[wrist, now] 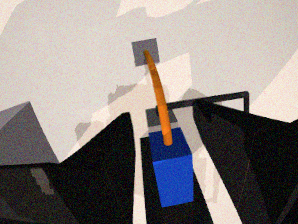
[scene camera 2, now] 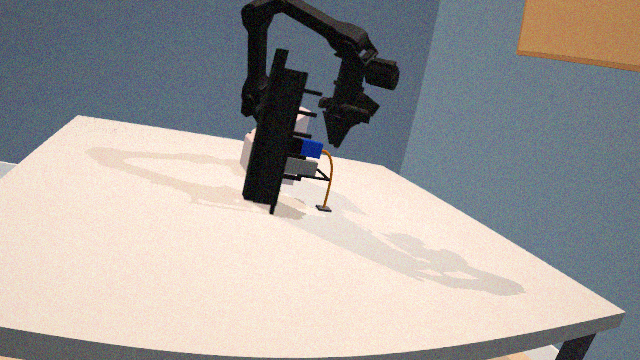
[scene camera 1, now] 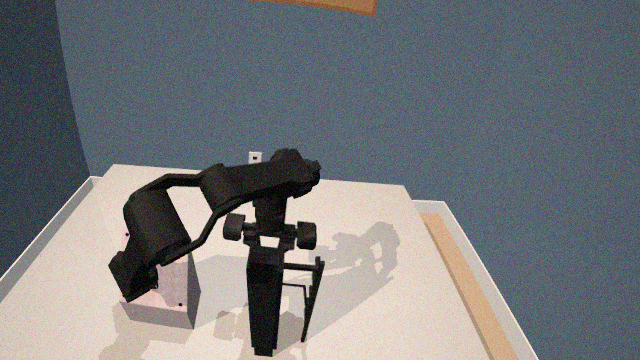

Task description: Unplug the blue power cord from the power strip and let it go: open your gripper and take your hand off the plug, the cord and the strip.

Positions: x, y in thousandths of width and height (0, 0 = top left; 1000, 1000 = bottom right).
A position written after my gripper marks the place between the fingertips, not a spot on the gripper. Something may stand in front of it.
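Observation:
My gripper (scene camera 1: 420, 718), (scene camera 2: 521, 404), (wrist: 545, 511).

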